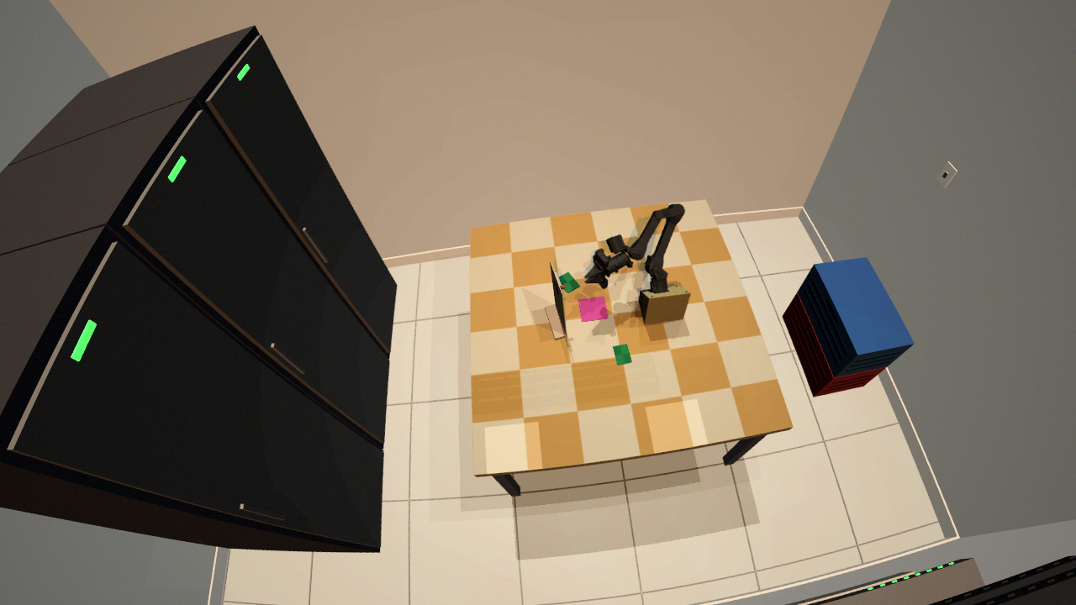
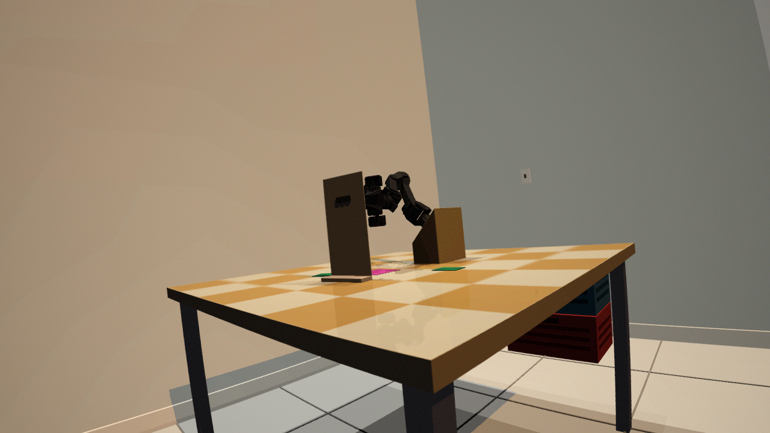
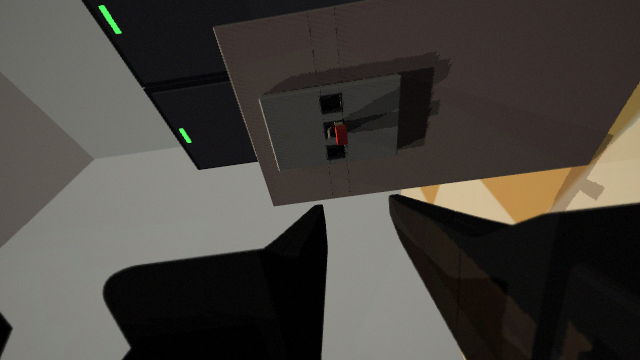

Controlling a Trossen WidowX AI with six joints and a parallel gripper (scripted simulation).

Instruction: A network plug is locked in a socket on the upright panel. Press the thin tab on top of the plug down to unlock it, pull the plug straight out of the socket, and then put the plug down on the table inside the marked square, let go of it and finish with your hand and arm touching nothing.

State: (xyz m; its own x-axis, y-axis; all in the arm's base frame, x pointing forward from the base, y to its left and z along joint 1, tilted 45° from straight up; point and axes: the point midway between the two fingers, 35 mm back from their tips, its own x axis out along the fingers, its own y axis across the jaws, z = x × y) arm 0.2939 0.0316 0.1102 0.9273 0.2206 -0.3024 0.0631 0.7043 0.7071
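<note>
Right now the network plug is 10 cm ahead of my gripper tip and 1 cm to the left of it. Round my gripper tip: upright panel: 12 cm ahead, 2 cm to the left, 10 cm below; magenta square: 4 cm behind, 2 cm to the right, 25 cm below.
</note>
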